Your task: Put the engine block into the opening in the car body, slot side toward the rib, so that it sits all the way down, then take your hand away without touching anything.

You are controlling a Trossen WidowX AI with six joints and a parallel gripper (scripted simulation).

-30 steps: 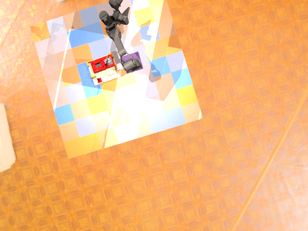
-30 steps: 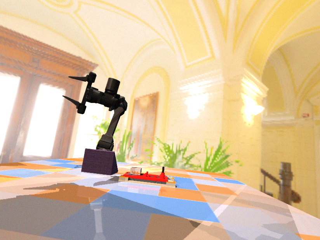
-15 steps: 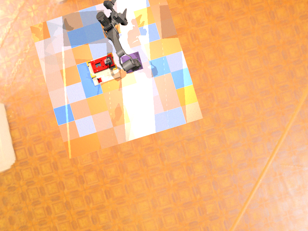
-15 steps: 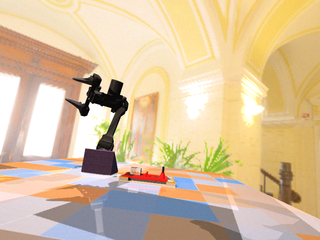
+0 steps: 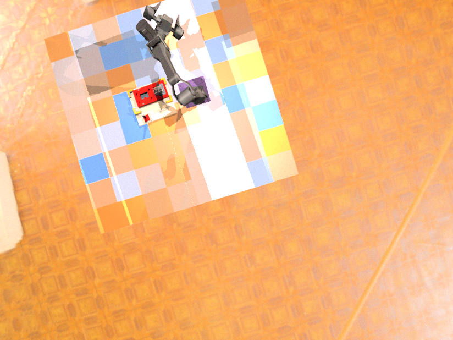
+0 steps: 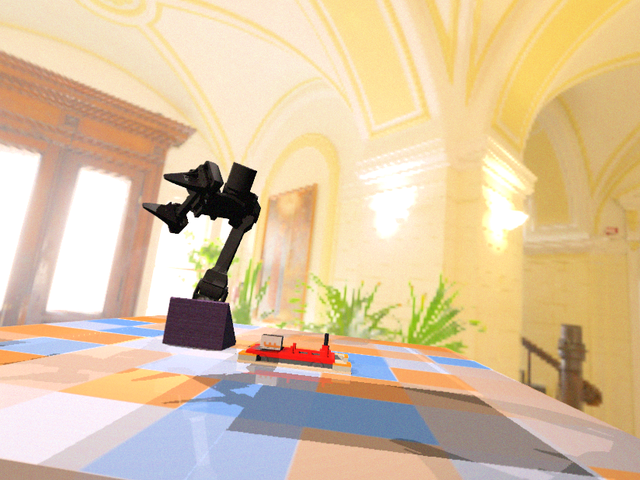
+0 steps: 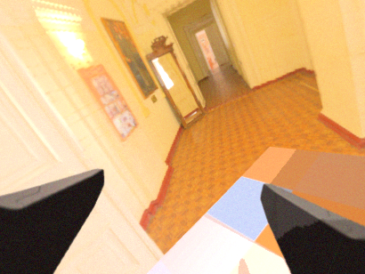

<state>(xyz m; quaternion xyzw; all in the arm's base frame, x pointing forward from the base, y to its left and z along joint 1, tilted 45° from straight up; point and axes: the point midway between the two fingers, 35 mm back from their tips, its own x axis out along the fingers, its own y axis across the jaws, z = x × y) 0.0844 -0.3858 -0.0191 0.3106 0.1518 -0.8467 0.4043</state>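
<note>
Right now the grey engine block is 29 cm below my gripper tip, 26 cm to the left of it and 20 cm ahead of it. Round my gripper tip: beige base plate: 31 cm below, 29 cm to the left, 27 cm ahead.
</note>
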